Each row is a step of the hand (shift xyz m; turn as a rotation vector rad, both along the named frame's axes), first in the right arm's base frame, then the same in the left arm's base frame.
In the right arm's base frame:
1: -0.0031 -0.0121 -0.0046 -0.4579 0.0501 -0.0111
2: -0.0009 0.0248 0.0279 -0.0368 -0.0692 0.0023
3: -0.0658 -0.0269 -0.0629 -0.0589 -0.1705 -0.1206
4: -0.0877 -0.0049 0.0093 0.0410 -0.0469 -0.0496
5: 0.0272 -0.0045 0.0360 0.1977 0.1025 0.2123
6: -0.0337 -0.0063 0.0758 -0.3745 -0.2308 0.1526
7: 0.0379 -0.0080 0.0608 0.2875 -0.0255 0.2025
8: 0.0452 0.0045 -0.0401 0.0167 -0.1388 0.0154
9: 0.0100 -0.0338 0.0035 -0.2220 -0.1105 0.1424
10: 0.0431 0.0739 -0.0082 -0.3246 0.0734 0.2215
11: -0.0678 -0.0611 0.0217 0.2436 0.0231 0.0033
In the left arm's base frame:
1: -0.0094 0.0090 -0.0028 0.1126 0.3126 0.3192
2: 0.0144 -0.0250 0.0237 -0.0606 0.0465 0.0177
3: 0.0039 0.0948 -0.0019 -0.1130 0.1726 -0.0673
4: 0.0043 0.0573 0.0671 -0.0335 0.0177 -0.0700
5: -0.0195 -0.0406 0.0056 0.0010 -0.3066 0.0251
6: -0.0257 -0.0225 0.0758 -0.2146 0.2398 0.3365
7: -0.0322 -0.0627 0.0150 -0.1280 -0.3225 -0.0624
8: 0.0110 -0.0077 -0.0591 -0.1373 0.0229 -0.0203
9: -0.0342 0.0016 -0.0093 -0.1193 0.1007 0.2396
10: 0.0660 -0.0487 -0.0255 0.0415 0.0637 0.3925
11: -0.0551 0.0534 0.0541 -0.0124 -0.1806 -0.1647

